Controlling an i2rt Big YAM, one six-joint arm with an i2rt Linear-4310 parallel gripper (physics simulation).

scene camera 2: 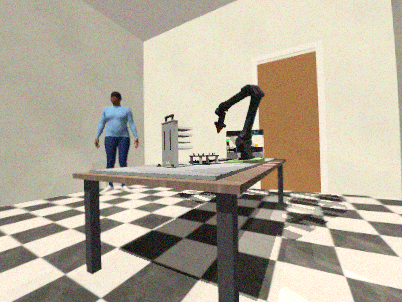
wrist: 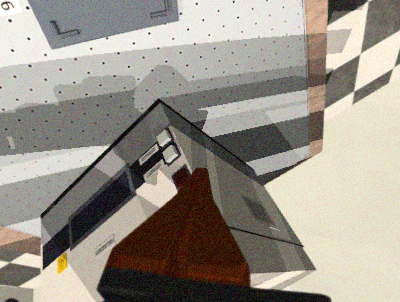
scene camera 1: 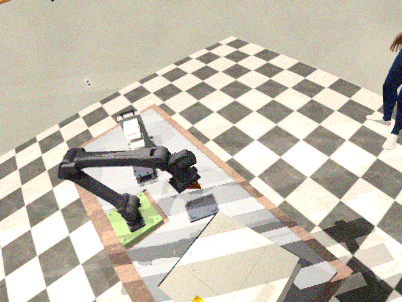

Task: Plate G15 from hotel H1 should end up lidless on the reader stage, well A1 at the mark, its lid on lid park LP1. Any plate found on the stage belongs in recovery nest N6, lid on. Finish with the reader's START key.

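Places are measured from the arm's base along level axes (x ahead, y down, z left), in metres.
Pixels of known places: gripper, between the fingertips: [scene camera 2: 218, 133] [wrist: 201, 175] [scene camera 1: 200, 187]; arm's base, origin of its link: [scene camera 2: 246, 158] [scene camera 1: 134, 220].
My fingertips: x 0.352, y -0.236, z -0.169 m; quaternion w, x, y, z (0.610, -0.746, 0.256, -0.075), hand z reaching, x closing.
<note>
Ahead of a thing's pixels: the offset from my fingertips to its top centre. "pt": to the spot under its first point.
My gripper [scene camera 1: 196, 185] [scene camera 2: 219, 130] [wrist: 201, 175] is shut and empty, its orange fingertips together. It hangs in the air above the table. In the wrist view the fingers overlap the reader {pt dx -0.169, dy +0.097, dz -0.202 m} [wrist: 105, 242] and hide part of its front; the reader [scene camera 1: 235, 250] also shows from above in scene camera 1. Two pale square keys [wrist: 165, 137] [wrist: 171, 153] sit near its far edge; their labels are unreadable. A grey nest {dx -0.005, dy +0.242, dz +0.050 m} [scene camera 1: 201, 209] [wrist: 110, 17] with corner brackets carries no plate on its visible part. The hotel [scene camera 2: 170, 144] stands upright with several shelves. Plate G15 and its lid cannot be identified.
A low dark rack [scene camera 2: 204, 159] stands beside the hotel. The arm base stands on a green board [scene camera 1: 150, 215]. A partly cut-off label {pt dx -0.110, dy +0.259, dz +0.064 m} [wrist: 7, 6], perhaps a 6, lies near the nest. A person [scene camera 2: 117, 125] stands beyond the table [scene camera 2: 160, 181].
</note>
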